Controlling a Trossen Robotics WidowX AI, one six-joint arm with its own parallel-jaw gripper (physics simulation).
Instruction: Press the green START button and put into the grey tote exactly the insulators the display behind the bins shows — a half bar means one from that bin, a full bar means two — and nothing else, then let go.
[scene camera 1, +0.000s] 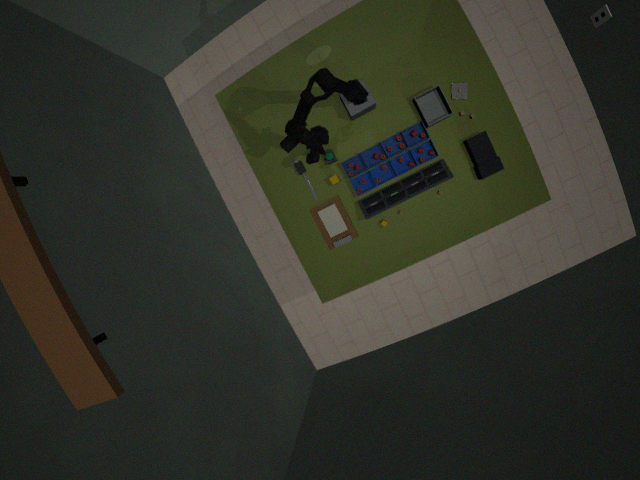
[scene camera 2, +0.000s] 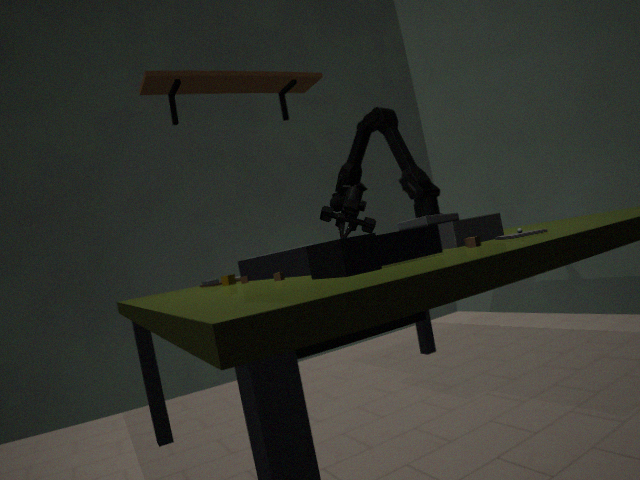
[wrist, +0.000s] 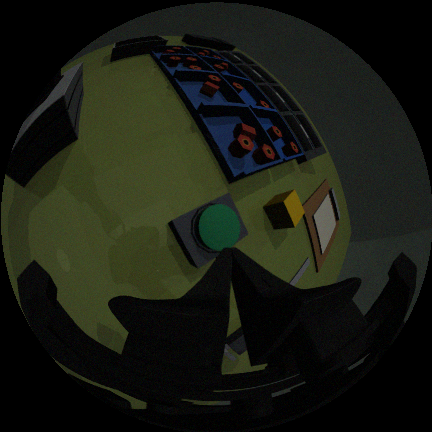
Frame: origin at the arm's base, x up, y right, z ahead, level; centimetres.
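Seen in the pictures: gripper, between the fingertips: (scene camera 1: 324, 153) (wrist: 228, 253); arm's base, origin of its link: (scene camera 1: 358, 96) (scene camera 2: 428, 217).
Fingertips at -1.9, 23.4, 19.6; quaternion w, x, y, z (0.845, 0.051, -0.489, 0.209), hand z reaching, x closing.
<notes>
Offsets run from my fingertips to a thing's top centre, as dx, dy, dz. "spot": to the spot under its first point.
The green START button {-2.4, -1.6, +1.4} (scene camera 1: 329, 155) (wrist: 219, 227) sits on a small dark base. My gripper (scene camera 2: 343, 237) (wrist: 228, 253) is shut and empty, pointing down; in the wrist view its tips overlap the button's near edge, and whether they touch it I cannot tell. Blue bins (scene camera 1: 392, 164) (wrist: 220, 121) in two rows hold red hexagonal insulators (scene camera 1: 414, 133) (wrist: 245, 142). Behind them stands the dark display {spot: -1.8, -53.9, +24.2} (scene camera 1: 448, 168) with four windows; faint pale lines show in them, but bar lengths are not readable. The grey tote {-1.0, -55.4, -5.8} (scene camera 1: 432, 105) (scene camera 2: 479, 227) stands beyond the far end of the bins and looks empty.
A yellow block {-2.5, -0.5, +13.2} (scene camera 1: 334, 179) (wrist: 284, 210) stands near the button, beside a long tool {spot: -6.1, +12.7, +12.4} (scene camera 1: 310, 186) and a clipboard {-4.6, +6.7, +34.1} (scene camera 1: 332, 220) (wrist: 325, 223). A black box {-0.8, -71.8, +22.8} (scene camera 1: 483, 155) (scene camera 2: 343, 256), a grey plate (scene camera 1: 459, 90) (scene camera 2: 522, 235) and small tan cubes lie farther off.
</notes>
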